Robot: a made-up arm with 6 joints. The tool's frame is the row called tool. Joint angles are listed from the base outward.
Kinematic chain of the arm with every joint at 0, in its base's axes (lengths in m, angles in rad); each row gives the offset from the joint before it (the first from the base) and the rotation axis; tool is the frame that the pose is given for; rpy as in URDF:
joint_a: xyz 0 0 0.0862 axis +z
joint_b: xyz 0 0 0 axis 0.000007 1 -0.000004
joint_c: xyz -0.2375 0 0.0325 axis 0.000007 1 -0.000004
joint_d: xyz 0.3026 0 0.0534 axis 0.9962 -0.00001 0.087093
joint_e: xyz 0 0 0 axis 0.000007 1 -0.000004
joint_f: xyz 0.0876 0 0.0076 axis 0.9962 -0.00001 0.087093
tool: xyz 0 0 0 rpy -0.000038 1.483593 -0.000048
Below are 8 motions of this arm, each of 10 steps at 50 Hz.
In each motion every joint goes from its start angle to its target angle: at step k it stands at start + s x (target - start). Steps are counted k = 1, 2, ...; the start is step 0. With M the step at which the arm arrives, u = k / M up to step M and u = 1 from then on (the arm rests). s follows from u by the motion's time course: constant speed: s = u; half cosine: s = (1 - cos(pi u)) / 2; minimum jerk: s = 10 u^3 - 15 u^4 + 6 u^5.
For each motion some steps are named. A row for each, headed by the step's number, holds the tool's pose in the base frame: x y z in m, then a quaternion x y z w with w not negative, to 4 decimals.
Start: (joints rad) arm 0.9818 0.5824 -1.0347 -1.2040 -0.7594 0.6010
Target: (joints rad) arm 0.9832 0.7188 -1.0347 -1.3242 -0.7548 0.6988
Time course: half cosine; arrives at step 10
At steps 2, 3, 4, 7, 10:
2: 0.0181 0.1291 0.4736 -0.4617 0.0320 0.3330 0.8215
3: 0.0213 0.1344 0.4711 -0.4693 0.0389 0.3340 0.8165
4: 0.0253 0.1411 0.4679 -0.4788 0.0476 0.3353 0.8099
7: 0.0382 0.1619 0.4563 -0.5086 0.0757 0.3391 0.7878
10: 0.0439 0.1713 0.4505 -0.5219 0.0886 0.3407 0.7770

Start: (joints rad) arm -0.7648 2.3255 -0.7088 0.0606 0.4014 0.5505
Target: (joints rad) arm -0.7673 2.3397 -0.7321 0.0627 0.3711 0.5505
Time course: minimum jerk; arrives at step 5
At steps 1, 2, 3, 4, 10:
1: 0.1424 -0.1338 -0.1503 -0.6247 -0.7603 -0.0256 0.1761
2: 0.1438 -0.1353 -0.1512 -0.6257 -0.7606 -0.0251 0.1711
3: 0.1458 -0.1376 -0.1524 -0.6271 -0.7610 -0.0244 0.1641
4: 0.1472 -0.1391 -0.1533 -0.6281 -0.7613 -0.0239 0.1591
10: 0.1475 -0.1395 -0.1535 -0.6283 -0.7614 -0.0238 0.1579

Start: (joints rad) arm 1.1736 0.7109 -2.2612 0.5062 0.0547 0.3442
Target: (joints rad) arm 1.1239 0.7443 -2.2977 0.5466 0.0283 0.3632
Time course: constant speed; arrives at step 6
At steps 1, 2, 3, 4, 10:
1: -0.0837 -0.1894 0.6582 -0.0104 -0.0134 0.8480 0.5298
2: -0.0850 -0.1884 0.6590 -0.0093 -0.0154 0.8484 0.5290
3: -0.0862 -0.1873 0.6598 -0.0082 -0.0174 0.8488 0.5283
4: -0.0874 -0.1863 0.6607 -0.0070 -0.0194 0.8492 0.5276
10: -0.0897 -0.1841 0.6623 -0.0049 -0.0235 0.8501 0.5261

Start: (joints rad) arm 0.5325 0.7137 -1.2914 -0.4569 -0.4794 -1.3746
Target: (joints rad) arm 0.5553 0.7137 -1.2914 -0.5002 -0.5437 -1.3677
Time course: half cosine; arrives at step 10
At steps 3, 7, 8, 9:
3: 0.0799 0.0693 0.5532 -0.2488 -0.0060 -0.5480 0.7986
7: 0.0756 0.0710 0.5539 -0.2401 -0.0272 -0.5472 0.8014
8: 0.0748 0.0713 0.5540 -0.2384 -0.0312 -0.5470 0.8019
9: 0.0743 0.0715 0.5540 -0.2374 -0.0338 -0.5468 0.8022

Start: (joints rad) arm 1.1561 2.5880 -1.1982 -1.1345 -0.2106 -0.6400
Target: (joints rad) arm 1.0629 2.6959 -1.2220 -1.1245 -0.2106 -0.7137
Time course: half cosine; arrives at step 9
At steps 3, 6, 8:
3: 0.1339 0.3250 -0.1942 -0.9768 0.0953 0.0355 0.1885
6: 0.1438 0.3087 -0.2114 -0.9791 0.1049 0.0353 0.1709
8: 0.1476 0.3011 -0.2188 -0.9799 0.1091 0.0357 0.1632

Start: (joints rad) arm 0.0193 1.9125 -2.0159 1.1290 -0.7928 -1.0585
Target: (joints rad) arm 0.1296 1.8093 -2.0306 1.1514 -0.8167 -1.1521
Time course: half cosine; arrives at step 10
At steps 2, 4, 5, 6, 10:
2: 0.4591 -0.0431 0.4263 0.2791 0.4506 -0.1830 0.8280
4: 0.4504 -0.0315 0.4391 0.2748 0.4447 -0.1768 0.8340
5: 0.4447 -0.0245 0.4468 0.2723 0.4410 -0.1728 0.8375
6: 0.4388 -0.0178 0.4544 0.2700 0.4373 -0.1689 0.8410
10: 0.4247 -0.0036 0.4710 0.2654 0.4292 -0.1597 0.8484

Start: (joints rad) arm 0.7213 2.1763 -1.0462 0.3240 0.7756 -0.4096
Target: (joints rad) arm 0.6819 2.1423 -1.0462 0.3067 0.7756 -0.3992
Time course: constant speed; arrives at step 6
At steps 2, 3, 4, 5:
2: 0.2321 0.2241 -0.0680 0.4120 -0.8985 -0.0782 0.1297
3: 0.2343 0.2230 -0.0662 0.4097 -0.9000 -0.0784 0.1267
4: 0.2365 0.2219 -0.0644 0.4075 -0.9014 -0.0786 0.1237
5: 0.2387 0.2207 -0.0626 0.4052 -0.9028 -0.0788 0.1207

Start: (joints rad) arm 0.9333 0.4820 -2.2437 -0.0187 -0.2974 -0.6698
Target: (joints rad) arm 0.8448 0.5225 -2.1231 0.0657 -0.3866 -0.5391
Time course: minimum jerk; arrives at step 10
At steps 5, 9, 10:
5: -0.2037 -0.2520 0.5994 0.1816 -0.1950 0.1483 0.9524
9: -0.1940 -0.2220 0.6106 0.1626 -0.1891 0.1790 0.9517
10: -0.1938 -0.2215 0.6108 0.1623 -0.1889 0.1795 0.9517

